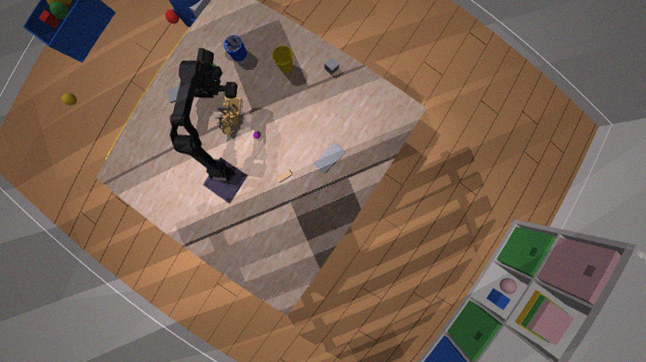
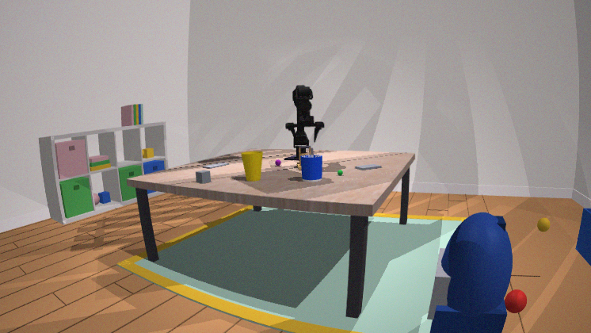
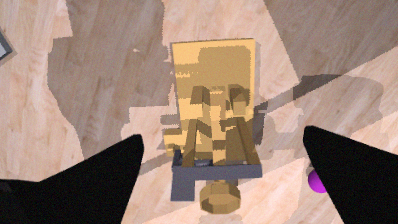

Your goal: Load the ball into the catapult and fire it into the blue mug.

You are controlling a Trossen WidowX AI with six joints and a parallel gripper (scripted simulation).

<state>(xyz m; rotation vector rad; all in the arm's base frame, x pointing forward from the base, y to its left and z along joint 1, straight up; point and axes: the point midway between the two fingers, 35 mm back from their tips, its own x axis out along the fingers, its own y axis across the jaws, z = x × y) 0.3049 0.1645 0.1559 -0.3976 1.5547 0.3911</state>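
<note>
Right now the purple ball is 6 cm behind my gripper tip, 19 cm to the right of it and 11 cm below it. The rest, counted from my gripper tip: blue mug 24 cm ahead, 13 cm to the left, 10 cm below; wooden catapult 7 cm behind, 3 cm to the right, 8 cm below; small green ball 12 cm ahead, 22 cm to the left, 12 cm below.
</note>
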